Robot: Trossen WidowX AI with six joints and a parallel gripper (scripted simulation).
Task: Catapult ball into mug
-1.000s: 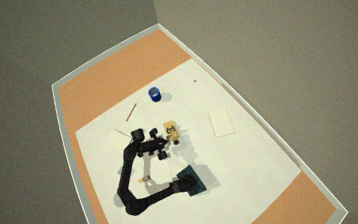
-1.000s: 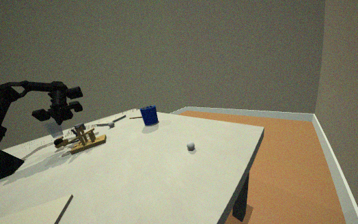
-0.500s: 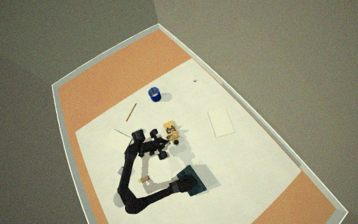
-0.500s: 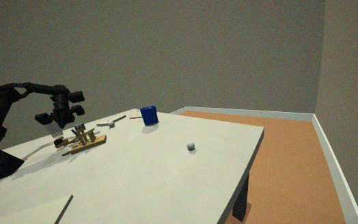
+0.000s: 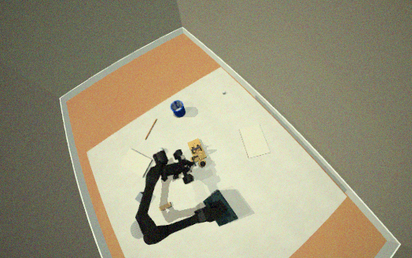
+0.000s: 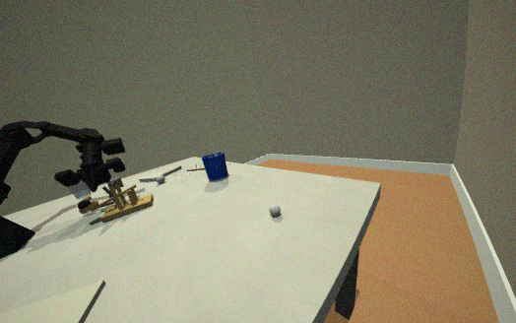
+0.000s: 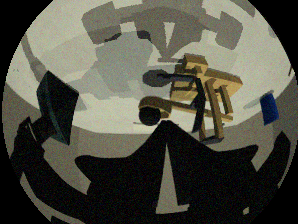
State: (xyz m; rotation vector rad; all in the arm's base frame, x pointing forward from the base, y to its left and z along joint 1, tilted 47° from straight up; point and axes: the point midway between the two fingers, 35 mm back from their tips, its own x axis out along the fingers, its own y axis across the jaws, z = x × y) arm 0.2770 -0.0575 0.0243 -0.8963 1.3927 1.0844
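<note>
Right now my gripper tip is 4 cm to the left of the black ball, 3 cm past it and 2 cm above it. The rest, counted from my gripper tip: grey cube (38 cm to the left, 7 cm ahead, 6 cm below); then wooden catapult (4 cm to the right, 4 cm ahead, 3 cm below); then wooden block (31 cm to the left, 8 cm below, 6 cm behind).
</note>
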